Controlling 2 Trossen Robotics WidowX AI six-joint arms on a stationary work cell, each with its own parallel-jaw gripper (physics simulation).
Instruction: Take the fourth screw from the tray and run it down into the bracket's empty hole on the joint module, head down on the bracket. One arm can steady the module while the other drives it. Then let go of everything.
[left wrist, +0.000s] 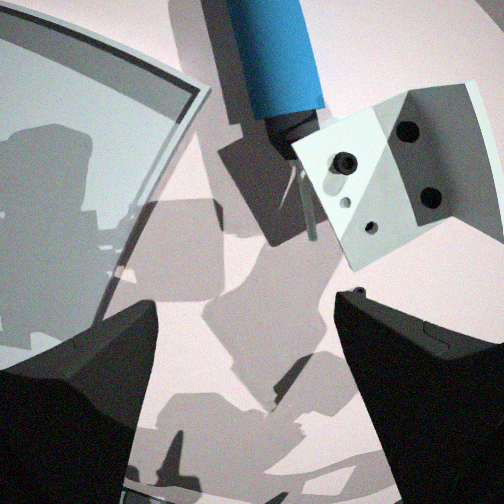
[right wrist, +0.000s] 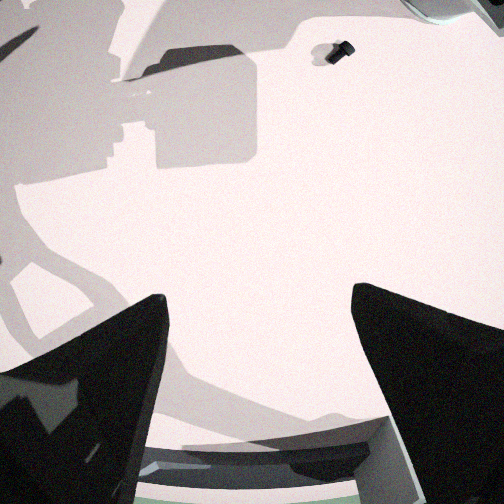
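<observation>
In the left wrist view the white bracket (left wrist: 400, 170) lies ahead and to the right. One black screw (left wrist: 345, 163) stands in it, two dark screw heads (left wrist: 408, 131) sit on its shaded part, and a small hole (left wrist: 345, 202) is empty. A blue-handled driver (left wrist: 277, 65) lies beside the bracket with its thin shaft (left wrist: 307, 205) on the table. A grey tray (left wrist: 75, 200) is at the left. My left gripper (left wrist: 245, 320) is open and empty. In the right wrist view a loose black screw (right wrist: 340, 52) lies on the table far ahead. My right gripper (right wrist: 260, 300) is open and empty.
A grey part shows at the top right corner of the right wrist view (right wrist: 450, 10). A dark flat base with a green strip lies under the right gripper (right wrist: 260, 465). Arm shadows fall across the table in both views.
</observation>
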